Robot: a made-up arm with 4 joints.
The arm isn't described. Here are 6 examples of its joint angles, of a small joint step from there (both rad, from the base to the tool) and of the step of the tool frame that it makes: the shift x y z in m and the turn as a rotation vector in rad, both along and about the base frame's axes.
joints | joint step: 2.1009 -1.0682 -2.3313 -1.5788 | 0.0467 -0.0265 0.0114 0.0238
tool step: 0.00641 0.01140 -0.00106 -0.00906 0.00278 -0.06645
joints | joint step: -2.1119 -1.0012 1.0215 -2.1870 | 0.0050 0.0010 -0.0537 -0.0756
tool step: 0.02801 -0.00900 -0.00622 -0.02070 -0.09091 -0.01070
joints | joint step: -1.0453 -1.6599 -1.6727 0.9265 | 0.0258 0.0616 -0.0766 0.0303
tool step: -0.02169 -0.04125 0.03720 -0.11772 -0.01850 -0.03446
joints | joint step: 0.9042 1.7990 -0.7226 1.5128 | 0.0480 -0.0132 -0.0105 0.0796
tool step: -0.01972 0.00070 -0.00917 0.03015 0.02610 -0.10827
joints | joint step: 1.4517 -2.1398 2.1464 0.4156 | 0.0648 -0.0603 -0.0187 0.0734
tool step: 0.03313 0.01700 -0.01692 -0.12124 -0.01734 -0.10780
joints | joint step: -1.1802 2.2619 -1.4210 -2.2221 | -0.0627 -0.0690 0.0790 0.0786
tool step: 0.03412 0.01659 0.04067 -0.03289 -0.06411 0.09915
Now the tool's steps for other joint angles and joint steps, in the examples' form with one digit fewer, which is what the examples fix.
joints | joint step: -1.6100 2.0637 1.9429 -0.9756 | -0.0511 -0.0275 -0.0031 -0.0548
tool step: 0.0211 -0.0107 0.0070 -0.0231 -0.0079 0.0321
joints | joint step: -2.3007 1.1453 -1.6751 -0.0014 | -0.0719 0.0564 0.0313 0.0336
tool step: -0.0114 0.0648 0.0314 -0.0440 -0.0839 0.0625
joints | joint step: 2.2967 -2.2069 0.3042 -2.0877 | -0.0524 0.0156 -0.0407 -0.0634
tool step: -0.0057 0.0176 -0.0144 0.0237 -0.0237 -0.0208
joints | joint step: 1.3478 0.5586 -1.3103 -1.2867 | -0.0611 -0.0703 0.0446 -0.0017
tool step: -0.0360 -0.0243 -0.0208 -0.0753 0.0039 0.0227
